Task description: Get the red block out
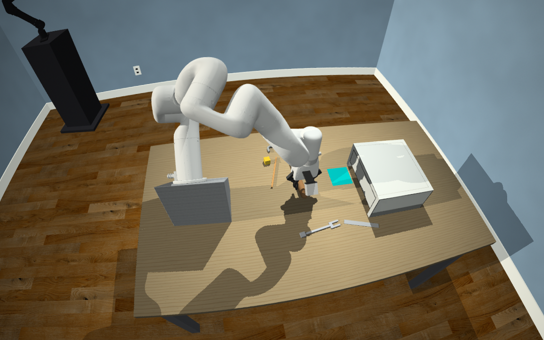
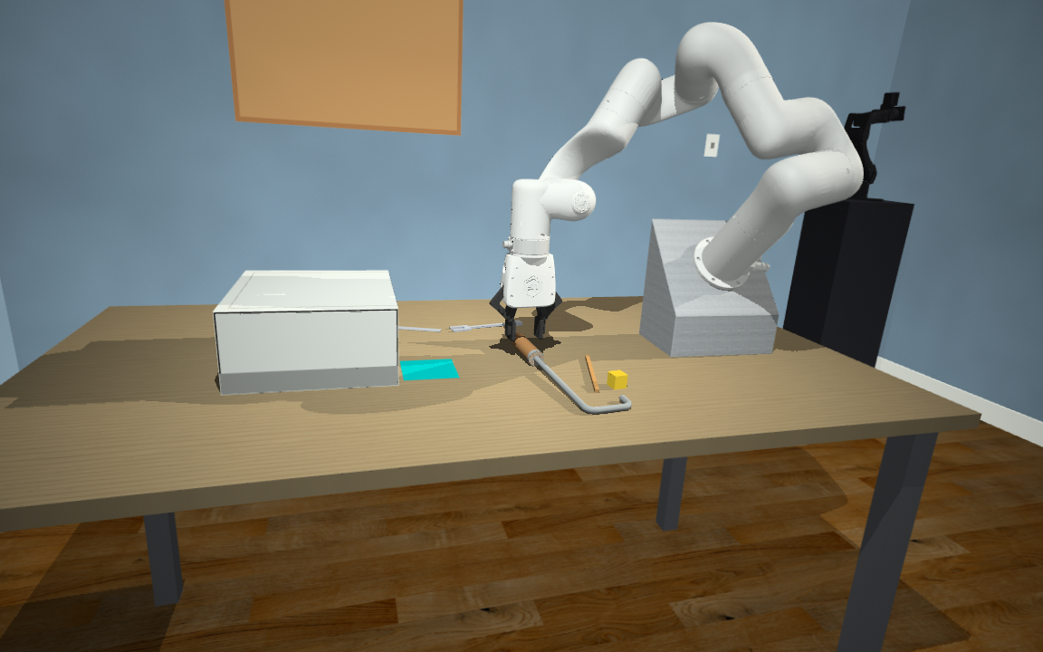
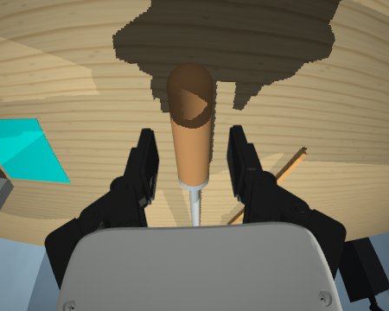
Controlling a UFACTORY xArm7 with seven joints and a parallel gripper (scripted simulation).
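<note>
Now: the grey forked tool 5 cm ahead of my hand, 19 cm to the right of it and 5 cm below it. Round my hand: hooked tool with wooden handle 6 cm behind, 11 cm to the left, 4 cm below; then teal square 19 cm ahead, 8 cm to the left, 5 cm below; then thin wooden stick 11 cm behind, 11 cm to the left, 5 cm below.
</note>
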